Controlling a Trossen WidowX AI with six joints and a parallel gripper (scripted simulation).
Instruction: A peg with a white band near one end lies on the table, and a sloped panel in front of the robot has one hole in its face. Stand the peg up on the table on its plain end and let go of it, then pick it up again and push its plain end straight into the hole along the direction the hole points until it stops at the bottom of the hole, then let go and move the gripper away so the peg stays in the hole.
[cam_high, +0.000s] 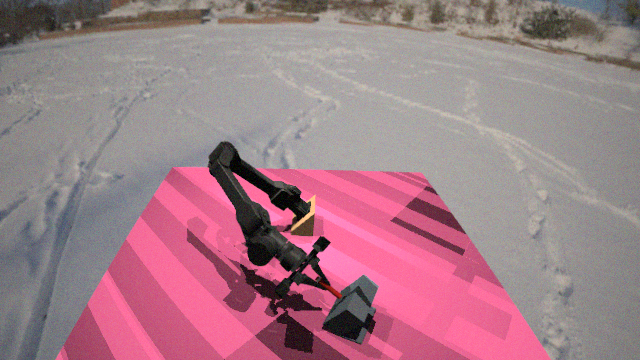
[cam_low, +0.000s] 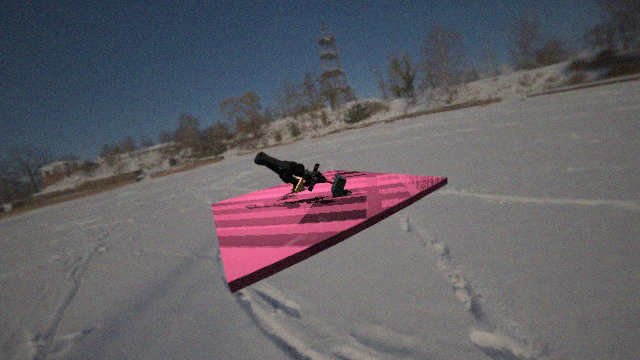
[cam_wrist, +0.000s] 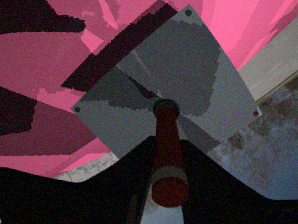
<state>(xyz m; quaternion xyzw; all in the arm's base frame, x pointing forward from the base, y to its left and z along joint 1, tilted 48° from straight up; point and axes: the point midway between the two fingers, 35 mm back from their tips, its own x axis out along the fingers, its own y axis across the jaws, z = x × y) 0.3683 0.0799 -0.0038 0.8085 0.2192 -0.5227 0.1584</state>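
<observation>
The grey sloped panel lies 3 cm ahead of my gripper tip, 6 cm to the left of it and 4 cm below it. From my gripper tip the other things lie so: red peg (1 cm behind, 1 cm to the right, 1 cm above).
</observation>
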